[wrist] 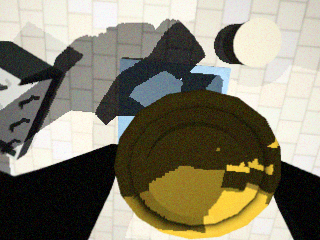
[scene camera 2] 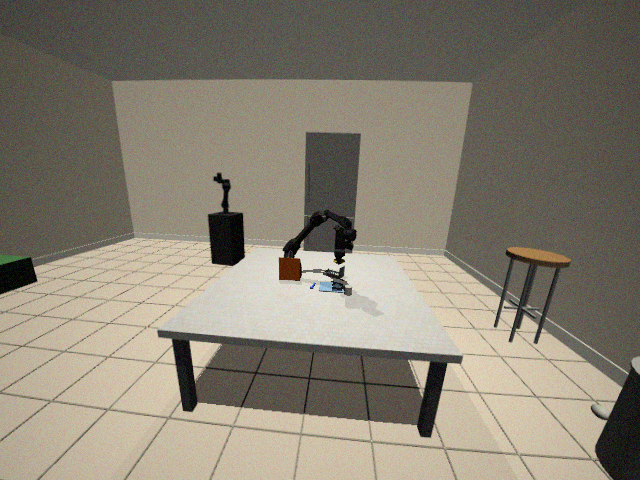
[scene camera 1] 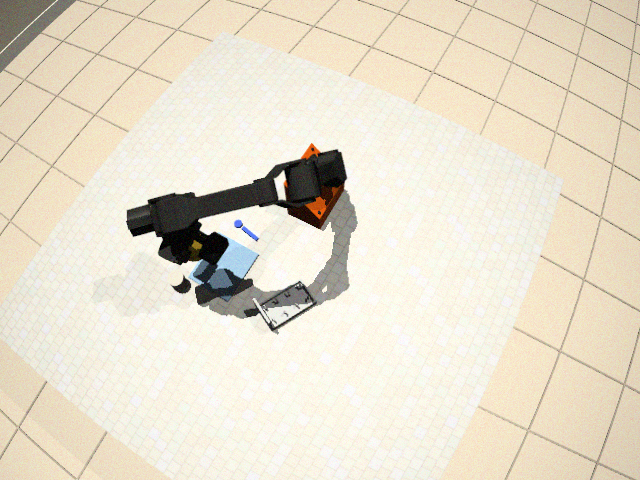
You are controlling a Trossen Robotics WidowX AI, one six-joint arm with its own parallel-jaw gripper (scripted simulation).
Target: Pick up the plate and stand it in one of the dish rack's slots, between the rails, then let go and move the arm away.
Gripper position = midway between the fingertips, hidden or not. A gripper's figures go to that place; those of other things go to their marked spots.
Labels:
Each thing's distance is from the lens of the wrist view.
my gripper (wrist: 193,160): 11 cm
yellow plate (wrist: 200,157): 10 cm
cream cup (wrist: 256,42): 24 cm
light blue mat (wrist: 141,82): 27 cm
The marked spots on the light blue mat and the cream cup are 13 cm apart.

